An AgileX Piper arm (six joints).
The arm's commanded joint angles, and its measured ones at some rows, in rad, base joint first. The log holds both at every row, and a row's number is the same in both.
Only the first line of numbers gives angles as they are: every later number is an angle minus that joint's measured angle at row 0.
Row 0, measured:
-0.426 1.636 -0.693 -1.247 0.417 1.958
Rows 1 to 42, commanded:
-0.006 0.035 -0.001 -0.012 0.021 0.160
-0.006 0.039 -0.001 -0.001 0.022 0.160
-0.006 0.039 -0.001 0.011 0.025 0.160
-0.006 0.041 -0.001 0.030 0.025 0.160
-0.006 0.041 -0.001 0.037 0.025 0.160
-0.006 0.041 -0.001 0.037 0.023 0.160
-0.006 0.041 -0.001 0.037 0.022 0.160
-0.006 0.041 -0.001 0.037 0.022 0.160
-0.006 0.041 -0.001 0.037 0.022 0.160
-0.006 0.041 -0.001 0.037 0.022 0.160
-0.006 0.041 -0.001 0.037 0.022 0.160
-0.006 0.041 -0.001 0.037 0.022 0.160
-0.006 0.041 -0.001 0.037 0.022 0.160
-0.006 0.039 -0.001 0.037 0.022 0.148
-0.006 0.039 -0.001 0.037 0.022 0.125
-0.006 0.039 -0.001 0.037 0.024 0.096
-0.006 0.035 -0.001 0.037 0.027 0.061
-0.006 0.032 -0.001 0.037 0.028 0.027
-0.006 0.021 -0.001 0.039 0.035 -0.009
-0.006 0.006 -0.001 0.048 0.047 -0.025
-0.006 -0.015 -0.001 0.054 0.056 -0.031
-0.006 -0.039 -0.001 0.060 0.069 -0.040
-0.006 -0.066 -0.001 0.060 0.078 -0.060
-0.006 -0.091 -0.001 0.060 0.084 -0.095
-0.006 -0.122 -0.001 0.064 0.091 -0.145
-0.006 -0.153 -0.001 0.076 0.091 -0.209
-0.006 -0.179 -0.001 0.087 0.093 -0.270
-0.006 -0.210 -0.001 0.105 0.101 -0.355
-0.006 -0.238 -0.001 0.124 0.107 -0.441
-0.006 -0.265 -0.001 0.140 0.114 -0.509
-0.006 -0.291 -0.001 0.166 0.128 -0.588
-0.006 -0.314 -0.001 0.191 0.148 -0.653
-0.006 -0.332 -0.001 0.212 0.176 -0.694
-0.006 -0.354 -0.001 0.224 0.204 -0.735
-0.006 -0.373 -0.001 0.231 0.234 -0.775
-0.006 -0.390 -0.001 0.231 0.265 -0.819
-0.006 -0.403 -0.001 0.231 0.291 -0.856
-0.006 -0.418 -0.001 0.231 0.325 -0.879
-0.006 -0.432 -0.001 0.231 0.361 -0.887
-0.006 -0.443 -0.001 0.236 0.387 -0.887
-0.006 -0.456 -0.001 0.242 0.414 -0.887
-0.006 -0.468 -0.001 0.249 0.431 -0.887
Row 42, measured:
0.000 -0.414 -0.003 0.254 0.303 -0.849
